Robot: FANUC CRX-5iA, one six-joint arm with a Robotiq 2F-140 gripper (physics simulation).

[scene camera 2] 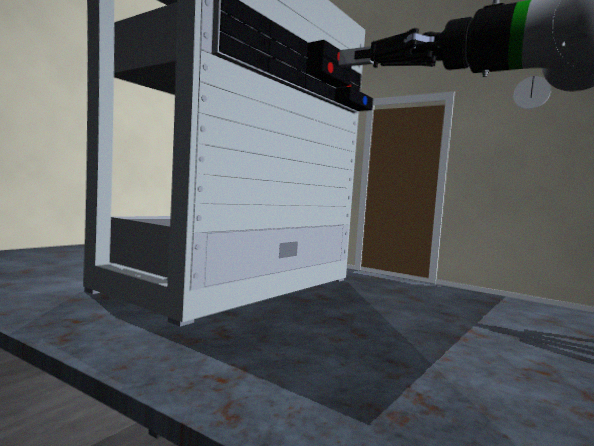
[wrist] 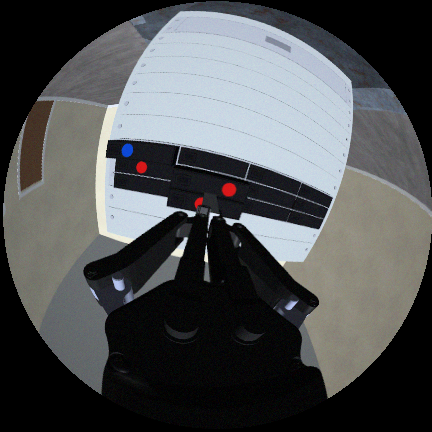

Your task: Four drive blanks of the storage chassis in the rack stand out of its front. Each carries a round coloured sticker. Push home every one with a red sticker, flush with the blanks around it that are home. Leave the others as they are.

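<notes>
The black storage chassis (scene camera 2: 250, 37) (wrist: 275, 175) is near the top of the rack. Two stacked blanks with red stickers, the upper (scene camera 2: 325, 48) (wrist: 180, 198) and the lower (scene camera 2: 330, 67) (wrist: 229, 189), stand out of its front. My gripper (scene camera 2: 344, 56) (wrist: 207, 202) is shut and empty, its tips at the upper blank's sticker and partly covering it; contact is unclear. A third red-stickered blank (scene camera 2: 348, 86) (wrist: 141, 167) looks about flush with its neighbour and is mostly hidden in the scene view. The blue-stickered blank (scene camera 2: 365, 100) (wrist: 127, 150) beside it stands out.
Pale panels (scene camera 2: 270, 160) (wrist: 225, 100) fill the rack front below the chassis; the wrist view shows them upside down. The rack's side post (scene camera 2: 181, 175) stands at the left. The rack rests on a blue-grey table (scene camera 2: 165, 370). A brown door (scene camera 2: 402, 190) (wrist: 35, 145) is behind.
</notes>
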